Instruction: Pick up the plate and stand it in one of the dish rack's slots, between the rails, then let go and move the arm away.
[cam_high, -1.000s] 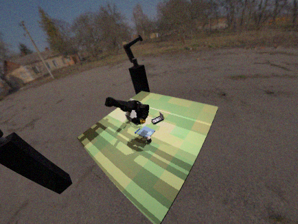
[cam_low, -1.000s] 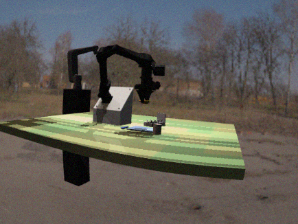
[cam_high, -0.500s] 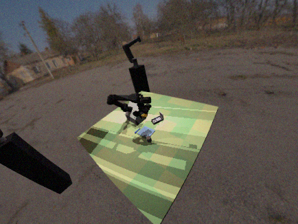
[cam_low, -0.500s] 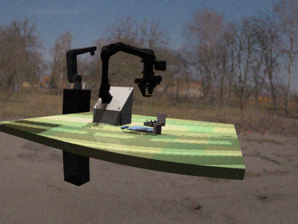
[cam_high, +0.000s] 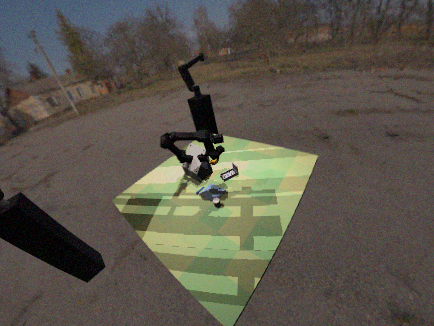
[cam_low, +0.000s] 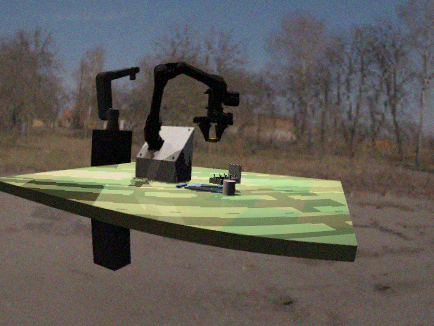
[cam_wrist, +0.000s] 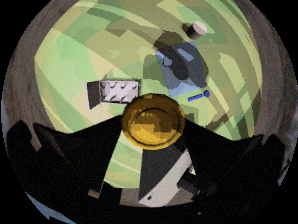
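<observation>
My gripper tip is now 30 mm short of the dish rack, 100 mm to the right of it and 160 mm above it. Also, from my gripper tip: plate (10 mm above); then blue mat (40 mm ahead, 110 mm to the right, 180 mm below).
</observation>
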